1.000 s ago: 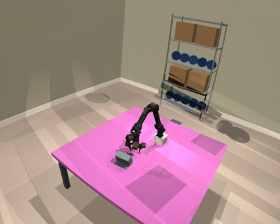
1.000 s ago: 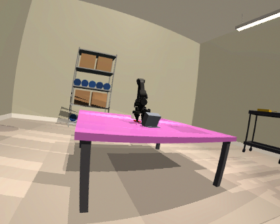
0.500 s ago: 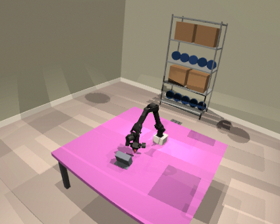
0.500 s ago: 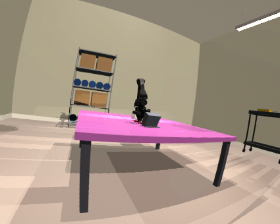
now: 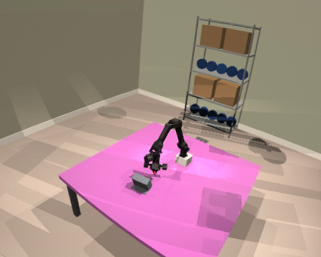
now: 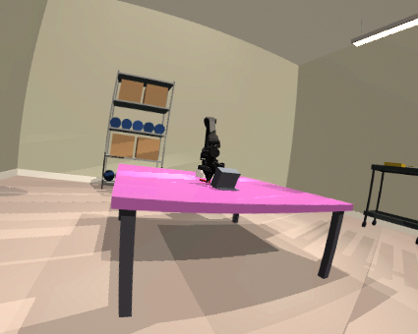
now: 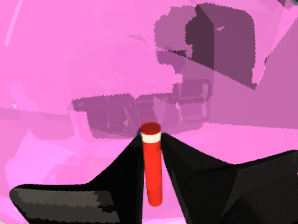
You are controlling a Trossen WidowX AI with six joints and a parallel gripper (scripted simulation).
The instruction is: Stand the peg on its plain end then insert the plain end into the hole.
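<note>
Now: gripper tip 1 cm past the red peg and 1 cm to the left of it. Round my gripper tip: dark panel block: 18 cm ahead, 5 cm to the left, 5 cm above.
</note>
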